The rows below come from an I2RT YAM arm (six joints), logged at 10 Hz.
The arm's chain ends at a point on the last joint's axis. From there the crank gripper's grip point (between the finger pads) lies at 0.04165 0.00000 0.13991 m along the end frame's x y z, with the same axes.
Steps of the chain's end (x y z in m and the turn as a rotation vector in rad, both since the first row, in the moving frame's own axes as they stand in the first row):
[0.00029, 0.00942, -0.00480, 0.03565, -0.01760, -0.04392]
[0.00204, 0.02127, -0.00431, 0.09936, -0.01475, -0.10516]
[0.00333, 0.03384, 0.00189, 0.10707, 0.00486, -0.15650]
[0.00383, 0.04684, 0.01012, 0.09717, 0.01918, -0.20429]
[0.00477, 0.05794, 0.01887, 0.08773, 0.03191, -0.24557]
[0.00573, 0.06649, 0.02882, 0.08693, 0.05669, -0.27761]
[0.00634, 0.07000, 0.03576, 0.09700, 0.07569, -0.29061]
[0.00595, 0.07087, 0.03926, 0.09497, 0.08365, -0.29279]
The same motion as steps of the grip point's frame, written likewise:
[-0.00233, 0.00265, -0.00421, 0.03565, -0.01760, -0.04392]
[-0.00098, 0.00313, -0.00462, 0.09936, -0.01475, -0.10516]
[0.00233, 0.01243, 0.00054, 0.10707, 0.00486, -0.15650]
[0.00423, 0.02469, 0.00823, 0.09717, 0.01918, -0.20429]
[0.00642, 0.03521, 0.01650, 0.08773, 0.03191, -0.24557]
[0.01021, 0.04212, 0.02525, 0.08693, 0.05669, -0.27761]
[0.01294, 0.04337, 0.03103, 0.09700, 0.07569, -0.29061]
[0.01361, 0.04428, 0.03415, 0.09497, 0.08365, -0.29279]

